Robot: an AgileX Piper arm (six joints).
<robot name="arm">
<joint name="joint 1" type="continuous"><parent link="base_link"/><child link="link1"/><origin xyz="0 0 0.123" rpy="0 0 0"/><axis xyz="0 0 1"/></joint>
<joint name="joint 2" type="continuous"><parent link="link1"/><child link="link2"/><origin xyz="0 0 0" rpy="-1.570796 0 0"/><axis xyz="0 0 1"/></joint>
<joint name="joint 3" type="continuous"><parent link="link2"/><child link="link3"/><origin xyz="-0.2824 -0.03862 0" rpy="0 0 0"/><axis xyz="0 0 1"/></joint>
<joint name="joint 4" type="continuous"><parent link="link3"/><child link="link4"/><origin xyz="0.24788 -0.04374 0" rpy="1.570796 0 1.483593"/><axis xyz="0 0 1"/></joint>
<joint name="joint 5" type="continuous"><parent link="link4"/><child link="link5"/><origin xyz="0 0 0" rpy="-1.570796 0 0"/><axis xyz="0 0 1"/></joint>
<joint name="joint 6" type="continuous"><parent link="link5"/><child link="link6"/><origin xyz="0 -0.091 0" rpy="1.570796 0 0"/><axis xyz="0 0 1"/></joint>
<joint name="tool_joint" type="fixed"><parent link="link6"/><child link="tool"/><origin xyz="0 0 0" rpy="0 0 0"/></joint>
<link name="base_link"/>
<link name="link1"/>
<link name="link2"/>
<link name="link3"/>
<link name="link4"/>
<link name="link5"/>
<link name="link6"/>
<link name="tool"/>
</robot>
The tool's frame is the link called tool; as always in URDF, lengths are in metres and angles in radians. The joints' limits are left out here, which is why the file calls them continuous.
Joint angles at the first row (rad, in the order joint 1, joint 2, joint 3, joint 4, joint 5, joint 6):
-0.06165, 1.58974, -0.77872, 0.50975, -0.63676, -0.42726
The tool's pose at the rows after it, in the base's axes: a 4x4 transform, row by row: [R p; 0 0 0 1], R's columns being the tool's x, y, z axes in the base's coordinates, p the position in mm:
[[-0.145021 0.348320 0.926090 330.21], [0.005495 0.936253 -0.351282 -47.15], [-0.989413 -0.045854 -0.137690 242.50], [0 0 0 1]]
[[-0.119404 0.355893 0.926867 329.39], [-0.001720 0.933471 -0.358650 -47.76], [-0.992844 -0.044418 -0.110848 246.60], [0 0 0 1]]
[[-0.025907 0.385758 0.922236 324.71], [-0.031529 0.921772 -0.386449 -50.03], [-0.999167 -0.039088 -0.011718 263.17], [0 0 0 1]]
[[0.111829 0.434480 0.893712 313.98], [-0.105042 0.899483 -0.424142 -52.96], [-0.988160 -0.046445 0.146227 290.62], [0 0 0 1]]
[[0.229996 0.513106 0.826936 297.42], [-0.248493 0.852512 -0.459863 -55.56], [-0.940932 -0.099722 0.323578 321.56], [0 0 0 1]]
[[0.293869 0.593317 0.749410 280.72], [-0.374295 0.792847 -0.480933 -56.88], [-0.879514 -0.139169 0.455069 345.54], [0 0 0 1]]
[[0.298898 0.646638 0.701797 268.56], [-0.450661 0.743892 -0.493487 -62.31], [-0.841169 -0.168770 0.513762 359.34], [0 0 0 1]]
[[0.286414 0.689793 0.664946 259.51], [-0.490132 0.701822 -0.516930 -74.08], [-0.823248 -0.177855 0.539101 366.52], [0 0 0 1]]
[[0.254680 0.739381 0.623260 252.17], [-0.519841 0.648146 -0.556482 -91.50], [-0.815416 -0.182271 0.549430 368.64], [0 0 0 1]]
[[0.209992 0.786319 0.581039 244.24], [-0.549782 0.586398 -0.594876 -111.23], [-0.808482 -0.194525 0.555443 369.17], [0 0 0 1]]
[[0.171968 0.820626 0.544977 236.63], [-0.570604 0.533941 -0.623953 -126.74], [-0.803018 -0.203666 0.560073 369.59], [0 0 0 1]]
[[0.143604 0.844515 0.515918 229.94], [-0.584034 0.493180 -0.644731 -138.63], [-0.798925 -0.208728 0.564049 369.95], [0 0 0 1]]
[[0.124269 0.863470 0.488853 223.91], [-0.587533 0.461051 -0.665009 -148.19], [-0.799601 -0.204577 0.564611 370.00], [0 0 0 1]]
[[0.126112 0.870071 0.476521 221.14], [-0.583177 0.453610 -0.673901 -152.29], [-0.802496 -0.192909 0.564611 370.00], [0 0 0 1]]
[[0.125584 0.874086 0.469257 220.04], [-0.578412 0.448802 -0.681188 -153.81], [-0.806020 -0.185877 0.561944 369.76], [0 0 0 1]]
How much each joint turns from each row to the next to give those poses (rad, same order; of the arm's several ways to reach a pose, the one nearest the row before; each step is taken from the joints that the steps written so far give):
-0.00001, 0.00001, 0.00000, 0.00146, -0.00677, 0.00184
0.00002, -0.00673, -0.00001, -0.00204, -0.02171, 0.00205
-0.00001, -0.03102, 0.00001, -0.00001, -0.07537, -0.00248
-0.00001, -0.05513, 0.00001, -0.00002, -0.11586, -0.03030
0.00002, -0.06494, 0.00000, 0.00002, -0.13551, -0.09927
0.00001, -0.05516, 0.00000, 0.00001, -0.10551, -0.09935
-0.02318, -0.04042, -0.00001, -0.01055, -0.03135, -0.06321
-0.05024, -0.02399, 0.00000, -0.01294, -0.00373, -0.01830
-0.07103, -0.00590, 0.00000, -0.00791, -0.00420, -0.00466
-0.08387, 0.00011, -0.00002, -0.01637, 0.00001, -0.00068
-0.06798, -0.00003, 0.00003, -0.01281, -0.00002, -0.00003
-0.05402, 0.00002, -0.00001, -0.01131, -0.00001, 0.00375
-0.04257, 0.00001, 0.00000, -0.00163, 0.00000, 0.00667
-0.01843, -0.00001, 0.00001, -0.00001, 0.00001, 0.01457
-0.00482, 0.00001, -0.00002, 0.00765, 0.00000, 0.00185

